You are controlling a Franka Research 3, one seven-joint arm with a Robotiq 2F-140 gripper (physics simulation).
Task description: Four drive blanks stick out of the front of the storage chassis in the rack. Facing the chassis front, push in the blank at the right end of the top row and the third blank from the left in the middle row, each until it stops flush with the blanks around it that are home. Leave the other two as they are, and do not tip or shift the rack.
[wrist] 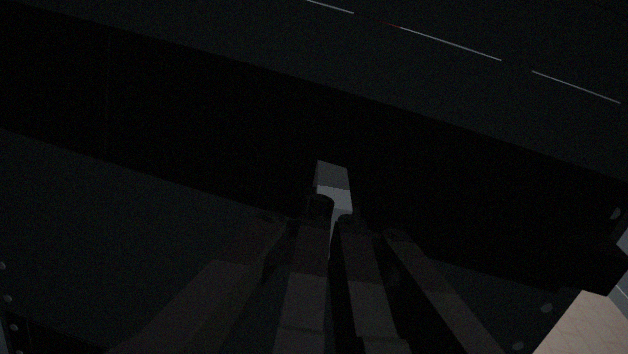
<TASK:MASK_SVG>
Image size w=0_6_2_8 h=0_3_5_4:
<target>dark rack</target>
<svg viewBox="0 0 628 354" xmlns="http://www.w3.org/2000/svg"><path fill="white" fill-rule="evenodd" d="M328 276L323 332L325 332L324 354L336 354ZM292 264L280 265L278 273L221 354L272 354ZM0 0L0 320L9 354L103 354L139 334L260 212L272 210L282 213L286 216L287 220L299 218L304 190L308 186L313 186L317 160L347 168L350 192L353 192L358 197L360 215L366 222L367 228L379 234L382 234L382 231L386 228L397 228L406 232L506 354L533 354L582 290L607 297L628 270L628 256L616 245L628 228L628 0Z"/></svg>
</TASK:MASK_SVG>
